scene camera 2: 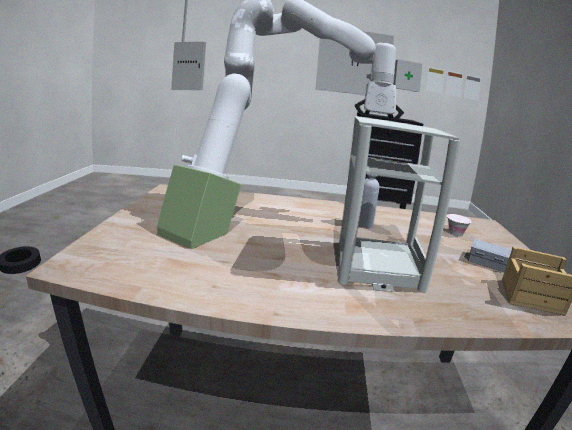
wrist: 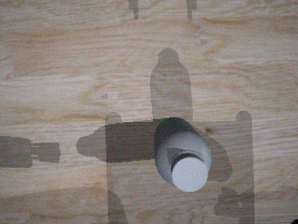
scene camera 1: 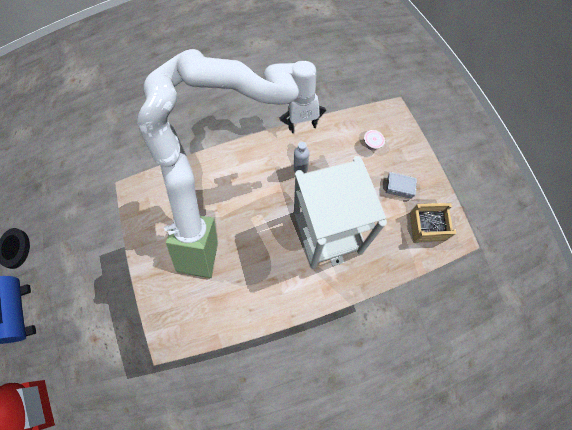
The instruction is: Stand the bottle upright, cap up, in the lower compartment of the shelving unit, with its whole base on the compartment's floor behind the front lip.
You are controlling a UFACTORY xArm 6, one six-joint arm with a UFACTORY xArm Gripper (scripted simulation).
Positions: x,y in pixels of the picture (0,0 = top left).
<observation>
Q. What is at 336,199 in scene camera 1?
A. A pale green shelving unit.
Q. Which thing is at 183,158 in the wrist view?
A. A grey bottle.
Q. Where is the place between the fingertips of the gripper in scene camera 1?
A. At 303,128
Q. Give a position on a grey bottle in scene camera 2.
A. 371,187
</observation>
